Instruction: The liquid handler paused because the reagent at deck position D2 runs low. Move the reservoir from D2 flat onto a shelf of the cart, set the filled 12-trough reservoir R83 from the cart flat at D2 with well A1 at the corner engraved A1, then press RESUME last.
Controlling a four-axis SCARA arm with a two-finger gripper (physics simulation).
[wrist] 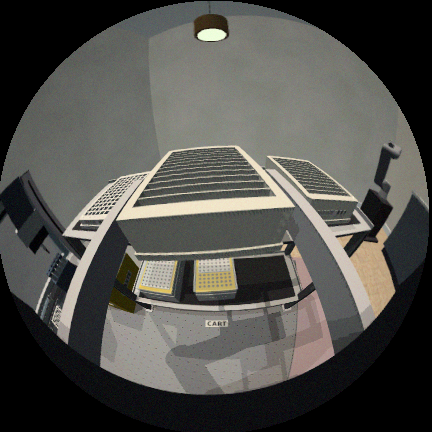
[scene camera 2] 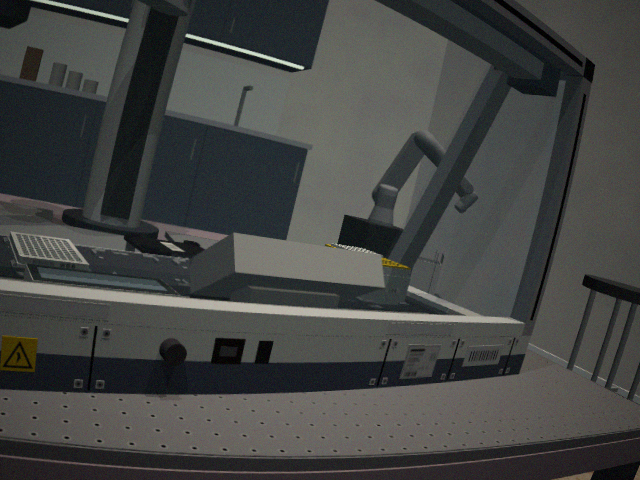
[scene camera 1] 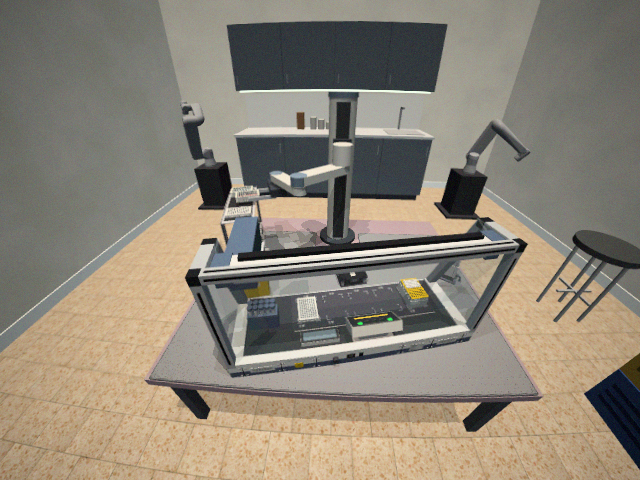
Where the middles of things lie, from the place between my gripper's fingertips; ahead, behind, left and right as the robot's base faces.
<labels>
The pipetting head [wrist: 32,232] lies 50 cm ahead of my hand, 16 cm to the left of it and 4 cm below it.
</labels>
